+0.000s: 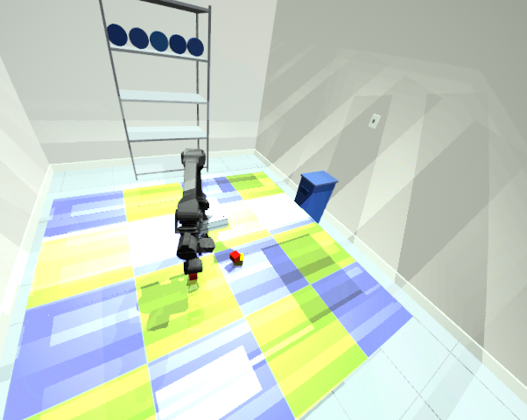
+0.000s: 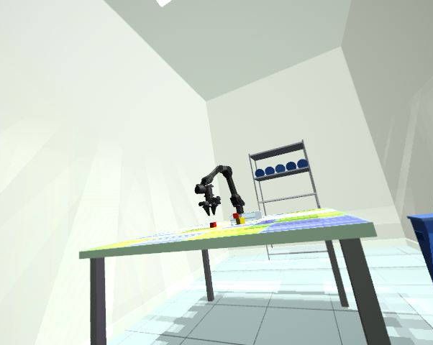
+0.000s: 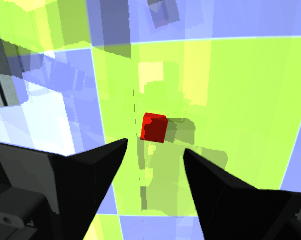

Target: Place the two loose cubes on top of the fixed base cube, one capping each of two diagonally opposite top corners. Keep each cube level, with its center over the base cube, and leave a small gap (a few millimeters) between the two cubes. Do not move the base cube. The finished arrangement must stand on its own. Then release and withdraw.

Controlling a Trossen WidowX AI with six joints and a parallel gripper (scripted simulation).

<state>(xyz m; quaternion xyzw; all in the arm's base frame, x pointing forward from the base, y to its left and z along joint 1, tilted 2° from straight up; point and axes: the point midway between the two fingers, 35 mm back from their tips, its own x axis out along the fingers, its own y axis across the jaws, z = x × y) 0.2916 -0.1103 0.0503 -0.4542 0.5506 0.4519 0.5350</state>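
The yellow base cube lies 200 mm to the left of my gripper tip and 60 mm below it.
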